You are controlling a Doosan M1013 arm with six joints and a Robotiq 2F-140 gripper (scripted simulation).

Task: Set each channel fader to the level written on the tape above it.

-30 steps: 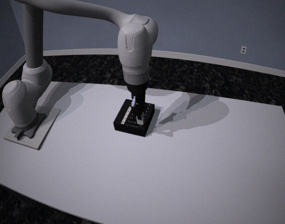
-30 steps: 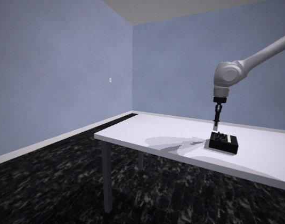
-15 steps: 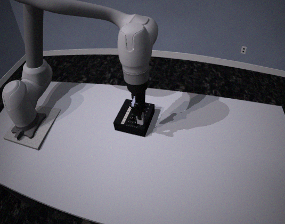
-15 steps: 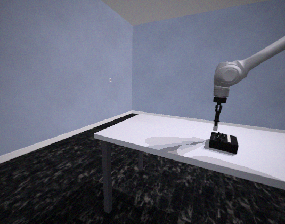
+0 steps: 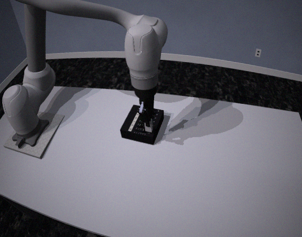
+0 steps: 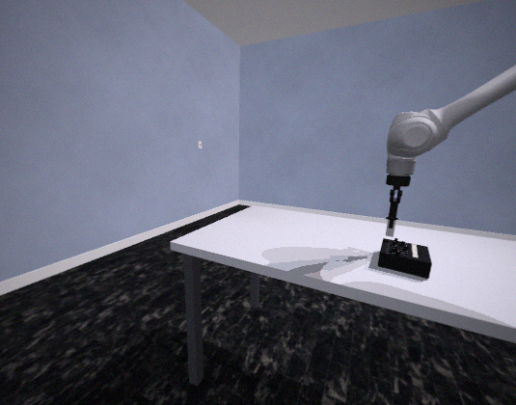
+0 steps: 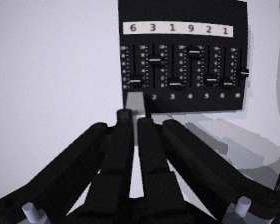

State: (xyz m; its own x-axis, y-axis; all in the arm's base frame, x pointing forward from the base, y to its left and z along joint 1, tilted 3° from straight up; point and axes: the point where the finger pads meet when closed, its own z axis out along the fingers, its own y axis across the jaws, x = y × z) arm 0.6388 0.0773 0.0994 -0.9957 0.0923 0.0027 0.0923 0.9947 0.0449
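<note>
My hand is 2 cm past the master fader, 14 cm to the right of it and 4 cm above it.
</note>
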